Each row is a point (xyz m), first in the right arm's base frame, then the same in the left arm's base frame.
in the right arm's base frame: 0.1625 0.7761 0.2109
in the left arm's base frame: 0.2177 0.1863 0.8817
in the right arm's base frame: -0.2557 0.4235 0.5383
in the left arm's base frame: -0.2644 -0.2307 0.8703
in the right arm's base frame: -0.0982 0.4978 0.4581
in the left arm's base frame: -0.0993 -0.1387 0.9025
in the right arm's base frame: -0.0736 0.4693 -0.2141
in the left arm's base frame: 0.2940 -0.0503 0.3633
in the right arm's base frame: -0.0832 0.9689 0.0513
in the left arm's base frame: 0.0786 0.3956 0.6370
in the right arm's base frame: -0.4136 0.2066 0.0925
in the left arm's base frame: -0.1231 -0.3727 0.3901
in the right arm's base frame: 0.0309 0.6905 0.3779
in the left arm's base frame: 0.0277 0.0690 0.9335
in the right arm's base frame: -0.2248 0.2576 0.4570
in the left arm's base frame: -0.1737 -0.3791 0.8005
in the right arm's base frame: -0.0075 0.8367 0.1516
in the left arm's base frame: 0.1023 0.2506 0.7452
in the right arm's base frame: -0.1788 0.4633 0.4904
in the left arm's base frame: -0.1794 -0.1808 0.8793
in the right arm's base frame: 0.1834 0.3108 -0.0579
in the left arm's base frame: 0.4400 -0.2249 0.6158
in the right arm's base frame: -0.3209 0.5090 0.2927
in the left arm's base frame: -0.1938 -0.1064 0.6435
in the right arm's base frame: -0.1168 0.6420 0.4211
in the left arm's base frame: -0.1121 0.0091 0.8798
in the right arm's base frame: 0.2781 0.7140 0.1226
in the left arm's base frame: 0.3694 0.1440 0.8668
